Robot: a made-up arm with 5 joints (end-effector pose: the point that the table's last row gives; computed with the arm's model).
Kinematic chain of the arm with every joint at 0, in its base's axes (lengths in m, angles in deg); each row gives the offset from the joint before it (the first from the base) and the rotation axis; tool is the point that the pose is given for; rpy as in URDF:
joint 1: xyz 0 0 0.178 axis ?
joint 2: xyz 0 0 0 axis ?
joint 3: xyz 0.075 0 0.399 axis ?
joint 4: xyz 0.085 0 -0.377 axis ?
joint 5: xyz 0.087 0 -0.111 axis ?
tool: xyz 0 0 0 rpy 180 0 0
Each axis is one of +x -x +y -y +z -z.
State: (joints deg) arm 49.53 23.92 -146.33 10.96 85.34
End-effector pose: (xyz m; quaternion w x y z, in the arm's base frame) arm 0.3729 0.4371 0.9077 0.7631 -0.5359 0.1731 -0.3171
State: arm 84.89 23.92 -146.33 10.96 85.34
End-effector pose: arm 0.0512 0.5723 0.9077 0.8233 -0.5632 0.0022 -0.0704
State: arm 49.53 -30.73 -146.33 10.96 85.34
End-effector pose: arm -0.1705 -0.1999 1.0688 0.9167 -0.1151 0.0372 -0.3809
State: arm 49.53 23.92 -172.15 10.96 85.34
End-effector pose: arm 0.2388 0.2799 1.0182 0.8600 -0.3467 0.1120 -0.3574
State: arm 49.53 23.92 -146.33 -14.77 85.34
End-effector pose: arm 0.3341 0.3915 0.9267 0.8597 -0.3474 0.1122 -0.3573
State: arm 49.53 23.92 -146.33 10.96 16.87
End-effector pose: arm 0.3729 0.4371 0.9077 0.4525 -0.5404 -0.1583 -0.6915
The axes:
joint 1: +z
joint 2: +y
joint 3: +y
joint 4: +y
joint 5: -z

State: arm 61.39 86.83 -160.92 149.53 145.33
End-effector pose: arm 0.3365 0.6170 -0.0085 0.5952 0.5881 -0.5290 0.1414
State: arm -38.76 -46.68 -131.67 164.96 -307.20
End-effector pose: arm -0.1580 0.1268 0.7978 0.0142 -0.6927 0.7118 -0.1157
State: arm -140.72 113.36 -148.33 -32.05 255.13
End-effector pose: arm -0.5871 -0.4802 -0.2725 0.4641 0.7933 -0.2566 -0.2990
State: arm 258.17 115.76 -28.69 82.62 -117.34
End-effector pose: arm 0.0309 0.1477 -0.0735 0.9383 -0.0890 -0.0121 -0.3338
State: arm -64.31 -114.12 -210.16 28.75 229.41
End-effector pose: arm -0.2638 0.5484 -0.3986 0.5289 -0.7083 -0.4624 -0.0692
